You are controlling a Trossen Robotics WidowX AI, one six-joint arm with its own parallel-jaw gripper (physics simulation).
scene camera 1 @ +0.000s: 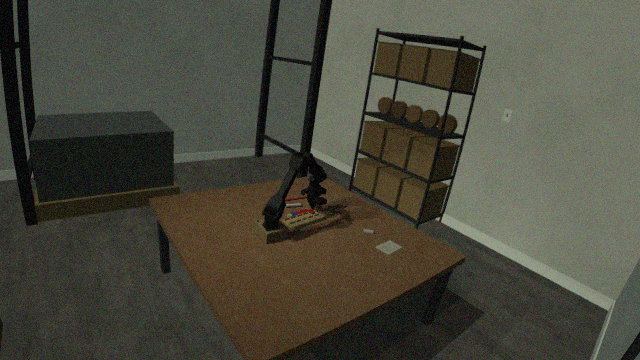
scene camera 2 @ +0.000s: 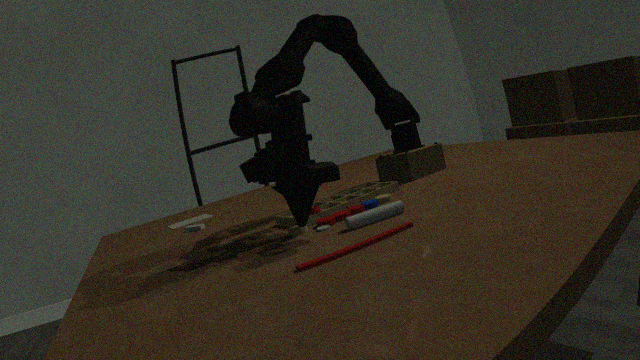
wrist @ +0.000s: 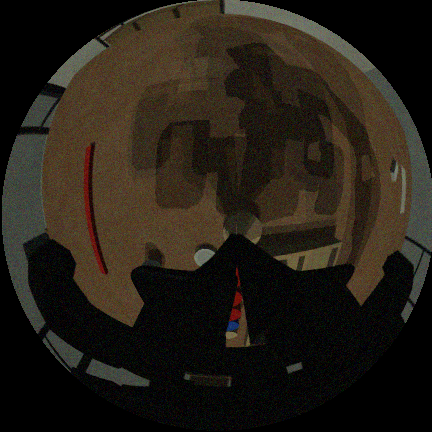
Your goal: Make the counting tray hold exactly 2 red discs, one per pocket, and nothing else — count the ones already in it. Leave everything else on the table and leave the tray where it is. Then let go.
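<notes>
My gripper (scene camera 1: 319, 207) (scene camera 2: 301, 226) (wrist: 234, 238) is shut, its fingertips meeting over a cream disc (scene camera 2: 298, 231) (wrist: 246, 221) low at the table; no disc shows between them. The pale pocketed counting tray (scene camera 1: 303, 220) (scene camera 2: 357, 194) (wrist: 317, 256) lies beside it, largely hidden by the fingers in the wrist view. One red disc (scene camera 2: 315, 210) shows at the tray's near end in scene camera 2, partly behind the fingers; its exact pocket cannot be told. Beside the tray is a row with red discs (scene camera 2: 332, 218) (wrist: 235, 314), a blue disc (scene camera 1: 293, 214) (scene camera 2: 370, 203) (wrist: 232, 326) and another cream disc (scene camera 2: 384, 198) (wrist: 231, 335).
A small white disc (scene camera 2: 323, 228) (wrist: 205, 257) lies near the fingertips. A white cylinder (scene camera 1: 294, 205) (scene camera 2: 375, 215) and a red stick (scene camera 1: 296, 199) (scene camera 2: 355, 247) (wrist: 88, 200) lie beyond the row. A white card (scene camera 1: 388, 247) and a small white block (scene camera 1: 368, 231) lie farther off.
</notes>
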